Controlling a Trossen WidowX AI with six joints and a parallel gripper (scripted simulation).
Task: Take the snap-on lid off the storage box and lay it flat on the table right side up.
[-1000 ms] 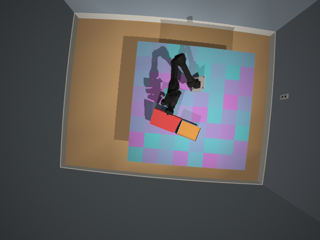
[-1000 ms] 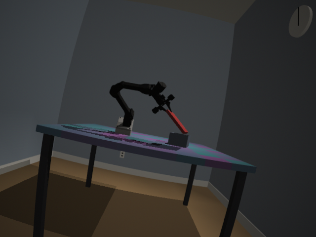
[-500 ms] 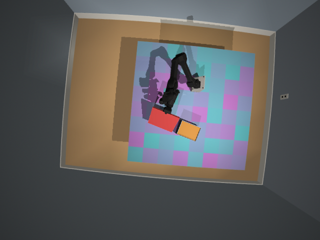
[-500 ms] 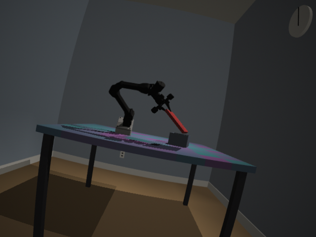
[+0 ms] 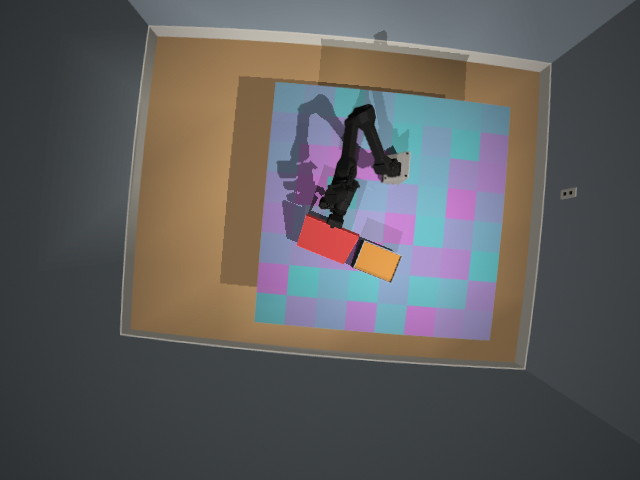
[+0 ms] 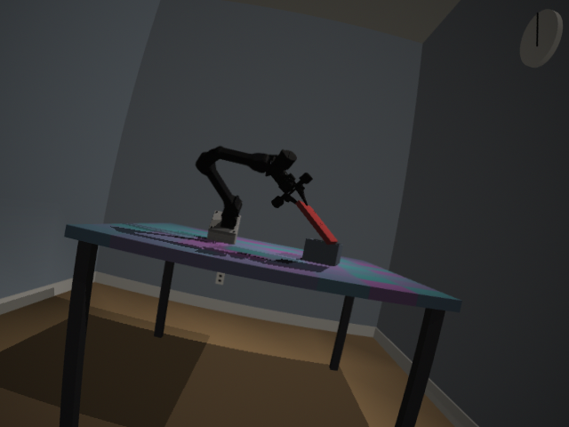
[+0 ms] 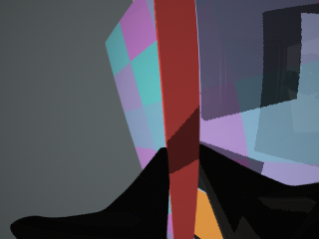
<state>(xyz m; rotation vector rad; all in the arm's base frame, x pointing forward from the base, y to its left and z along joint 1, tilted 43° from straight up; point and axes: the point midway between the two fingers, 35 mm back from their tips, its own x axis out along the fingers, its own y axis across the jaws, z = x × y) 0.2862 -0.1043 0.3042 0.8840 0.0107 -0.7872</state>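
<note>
My gripper tip is now 60 mm short of the red lid, 20 mm to the left of it and 50 mm above it. Round my gripper tip: grey storage box 150 mm ahead, 250 mm to the left, 170 mm below.
</note>
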